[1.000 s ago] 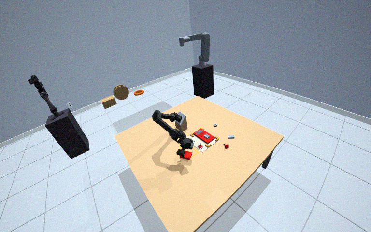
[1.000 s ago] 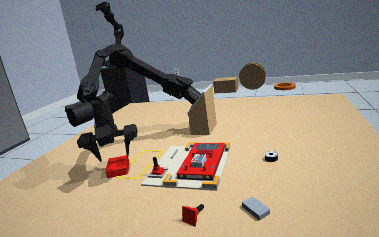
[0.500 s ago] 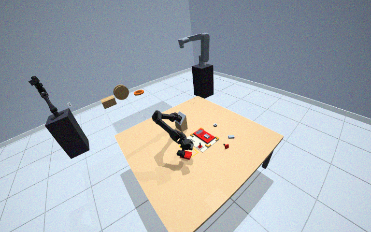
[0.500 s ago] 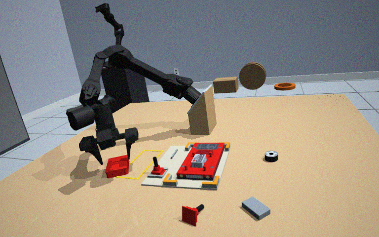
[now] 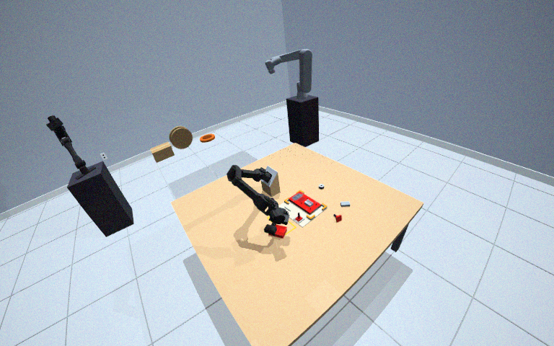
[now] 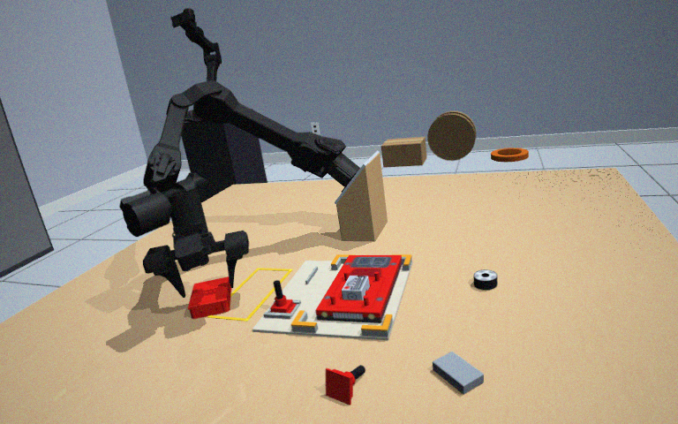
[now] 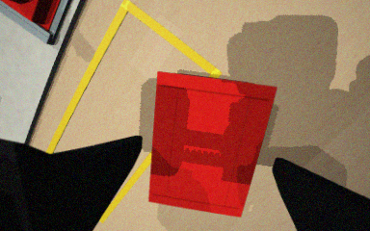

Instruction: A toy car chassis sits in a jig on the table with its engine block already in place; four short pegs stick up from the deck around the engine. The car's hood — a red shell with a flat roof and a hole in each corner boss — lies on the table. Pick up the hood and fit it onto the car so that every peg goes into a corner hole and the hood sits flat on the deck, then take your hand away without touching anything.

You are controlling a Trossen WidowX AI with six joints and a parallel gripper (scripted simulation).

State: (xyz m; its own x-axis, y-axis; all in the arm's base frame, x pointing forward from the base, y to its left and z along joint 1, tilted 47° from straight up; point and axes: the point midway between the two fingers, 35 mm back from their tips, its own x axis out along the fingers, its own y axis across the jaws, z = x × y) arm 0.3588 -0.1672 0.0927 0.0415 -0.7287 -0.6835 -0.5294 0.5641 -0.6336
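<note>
The red hood is 1 cm below my gripper tip. From my gripper tip the other things lie so: grey engine block 29 cm to the left, 4 cm behind; then wheel 49 cm to the left, 13 cm behind, 1 cm below.
</note>
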